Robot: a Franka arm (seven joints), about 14 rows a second.
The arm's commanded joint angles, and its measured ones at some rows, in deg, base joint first. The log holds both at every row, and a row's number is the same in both.
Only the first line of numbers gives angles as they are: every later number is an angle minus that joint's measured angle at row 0.
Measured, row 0: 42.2 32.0 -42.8 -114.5 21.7 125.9 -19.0
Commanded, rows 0 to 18: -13.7 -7.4 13.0 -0.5 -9.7 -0.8 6.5; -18.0 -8.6 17.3 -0.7 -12.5 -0.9 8.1; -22.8 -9.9 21.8 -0.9 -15.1 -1.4 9.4; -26.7 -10.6 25.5 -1.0 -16.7 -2.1 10.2; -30.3 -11.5 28.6 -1.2 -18.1 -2.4 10.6; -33.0 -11.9 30.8 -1.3 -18.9 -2.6 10.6; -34.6 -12.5 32.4 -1.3 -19.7 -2.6 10.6; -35.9 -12.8 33.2 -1.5 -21.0 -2.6 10.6; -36.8 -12.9 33.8 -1.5 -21.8 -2.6 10.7; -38.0 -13.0 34.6 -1.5 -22.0 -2.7 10.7; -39.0 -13.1 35.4 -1.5 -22.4 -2.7 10.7; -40.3 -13.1 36.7 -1.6 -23.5 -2.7 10.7; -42.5 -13.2 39.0 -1.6 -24.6 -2.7 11.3; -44.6 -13.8 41.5 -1.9 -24.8 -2.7 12.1; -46.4 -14.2 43.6 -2.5 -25.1 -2.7 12.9; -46.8 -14.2 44.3 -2.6 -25.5 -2.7 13.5; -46.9 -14.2 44.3 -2.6 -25.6 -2.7 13.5; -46.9 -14.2 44.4 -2.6 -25.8 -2.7 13.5; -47.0 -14.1 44.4 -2.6 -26.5 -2.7 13.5
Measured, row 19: -46.1 -12.2 43.4 -1.1 -24.6 -2.2 12.2
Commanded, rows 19 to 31: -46.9 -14.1 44.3 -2.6 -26.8 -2.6 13.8; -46.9 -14.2 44.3 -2.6 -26.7 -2.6 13.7; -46.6 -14.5 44.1 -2.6 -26.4 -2.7 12.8; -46.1 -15.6 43.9 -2.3 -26.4 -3.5 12.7; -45.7 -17.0 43.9 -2.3 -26.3 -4.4 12.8; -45.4 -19.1 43.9 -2.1 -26.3 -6.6 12.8; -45.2 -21.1 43.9 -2.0 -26.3 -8.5 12.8; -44.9 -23.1 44.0 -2.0 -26.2 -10.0 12.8; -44.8 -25.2 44.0 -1.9 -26.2 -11.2 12.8; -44.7 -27.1 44.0 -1.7 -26.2 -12.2 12.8; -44.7 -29.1 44.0 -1.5 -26.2 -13.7 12.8; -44.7 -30.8 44.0 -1.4 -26.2 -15.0 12.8; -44.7 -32.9 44.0 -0.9 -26.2 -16.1 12.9
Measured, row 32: -44.8 -28.7 43.9 -0.5 -25.5 -13.9 12.3
